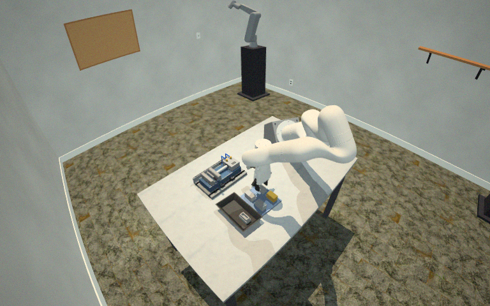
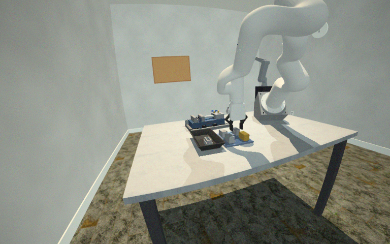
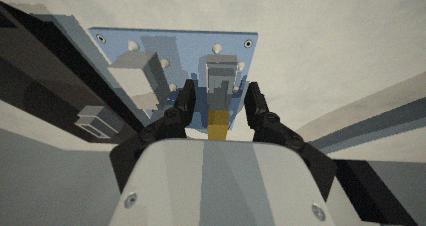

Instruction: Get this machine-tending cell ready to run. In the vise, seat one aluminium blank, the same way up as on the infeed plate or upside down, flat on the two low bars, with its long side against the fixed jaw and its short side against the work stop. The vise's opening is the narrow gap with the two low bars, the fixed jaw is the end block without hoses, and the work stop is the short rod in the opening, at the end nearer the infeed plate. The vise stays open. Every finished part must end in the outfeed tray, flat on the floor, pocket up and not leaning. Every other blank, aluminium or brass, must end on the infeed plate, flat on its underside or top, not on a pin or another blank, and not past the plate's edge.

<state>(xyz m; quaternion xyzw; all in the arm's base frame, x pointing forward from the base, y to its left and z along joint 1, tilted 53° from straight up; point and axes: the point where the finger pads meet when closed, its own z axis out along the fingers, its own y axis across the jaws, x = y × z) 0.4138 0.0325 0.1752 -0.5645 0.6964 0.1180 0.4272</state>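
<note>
My hand is 9 cm to the right of the brass blank and 2 cm above it. Also, from my hand: blue vise: 24 cm to the right, 12 cm ahead, 1 cm below.
</note>
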